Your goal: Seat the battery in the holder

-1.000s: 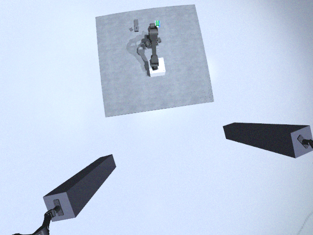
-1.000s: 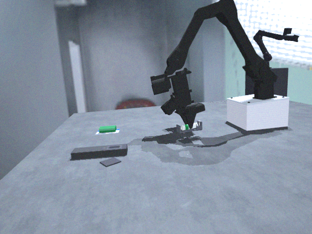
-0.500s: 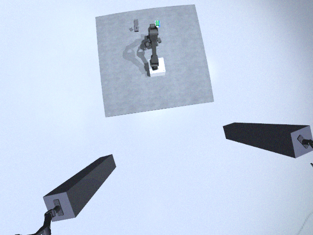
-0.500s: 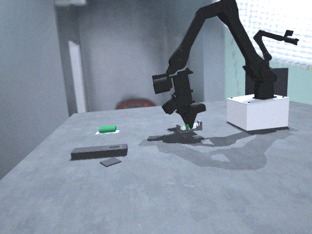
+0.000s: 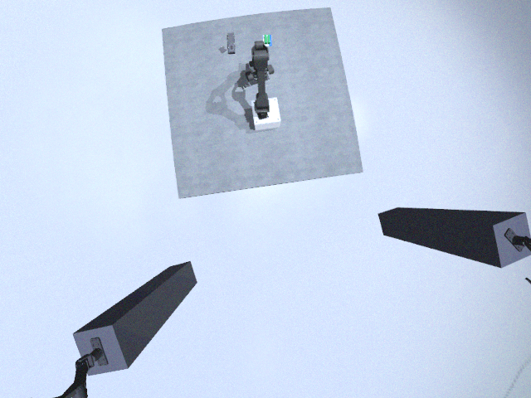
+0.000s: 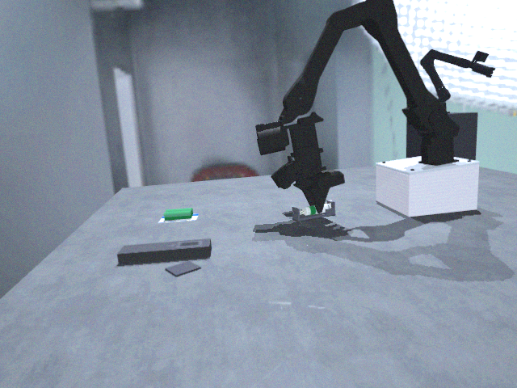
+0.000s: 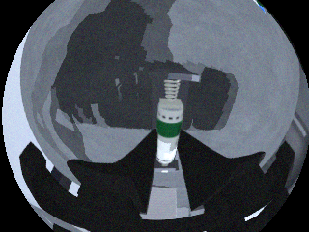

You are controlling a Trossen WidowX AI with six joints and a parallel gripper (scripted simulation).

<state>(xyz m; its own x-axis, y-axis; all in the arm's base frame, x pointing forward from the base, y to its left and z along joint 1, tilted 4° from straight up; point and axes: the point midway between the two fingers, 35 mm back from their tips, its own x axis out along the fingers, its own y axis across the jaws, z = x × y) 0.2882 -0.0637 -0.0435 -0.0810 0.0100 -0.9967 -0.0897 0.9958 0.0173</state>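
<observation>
The battery lies 1 cm above my gripper tip. The rest, counted from my gripper tip: dark plate 33 cm ahead, 19 cm to the left, 1 cm below; then long dark box 35 cm ahead, 12 cm to the left, 1 cm above.
</observation>
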